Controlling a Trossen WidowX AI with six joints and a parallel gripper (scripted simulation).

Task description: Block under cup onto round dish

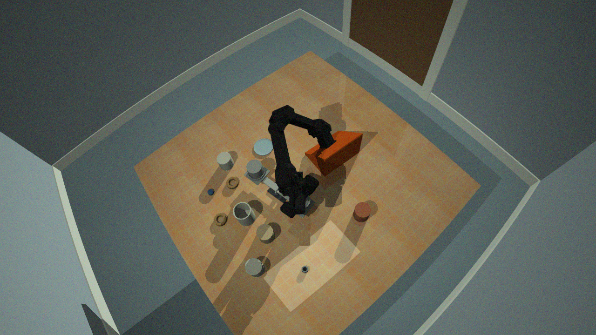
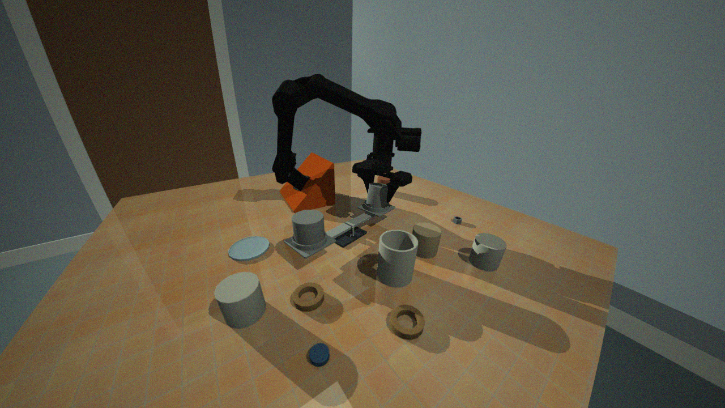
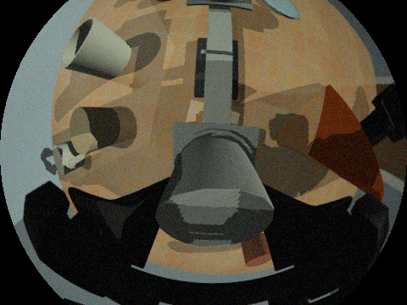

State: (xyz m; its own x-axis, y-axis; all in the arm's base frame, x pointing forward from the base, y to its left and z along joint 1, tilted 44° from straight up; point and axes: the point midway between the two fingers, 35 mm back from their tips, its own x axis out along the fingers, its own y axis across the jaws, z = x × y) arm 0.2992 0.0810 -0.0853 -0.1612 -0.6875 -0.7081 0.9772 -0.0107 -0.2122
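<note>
Right now the pale green block is 10 mm below my gripper tip. From my gripper tip the other things lie so: balance: 130 mm to the right, 40 mm below, 20 mm ahead; then open-topped cup: 200 mm ahead, 150 mm to the right, 30 mm below; then red cylinder: 200 mm to the left, 150 mm behind, 40 mm below.
</note>
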